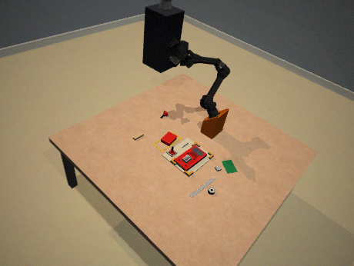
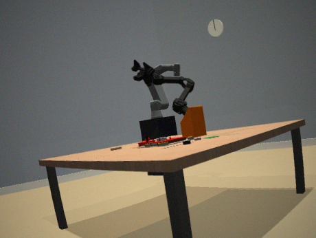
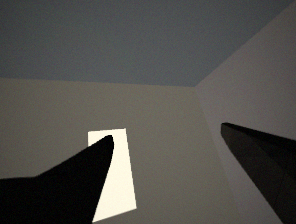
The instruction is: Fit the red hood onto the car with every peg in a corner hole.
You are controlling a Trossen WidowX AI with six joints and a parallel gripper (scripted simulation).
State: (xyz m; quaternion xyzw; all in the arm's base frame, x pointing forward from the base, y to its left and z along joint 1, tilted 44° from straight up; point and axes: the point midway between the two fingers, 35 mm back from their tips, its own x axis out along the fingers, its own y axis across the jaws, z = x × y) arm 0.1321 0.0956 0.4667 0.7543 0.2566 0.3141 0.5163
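The red hood lies 56 cm below my gripper tip, 12 cm ahead of it and 9 cm to the left of it. The rest, counted from my gripper tip: grey strip 58 cm below, 49 cm to the left, 27 cm ahead; then grey engine block 55 cm below, 30 cm to the left, 20 cm ahead; then green card 58 cm below, 52 cm to the left, 2 cm ahead.
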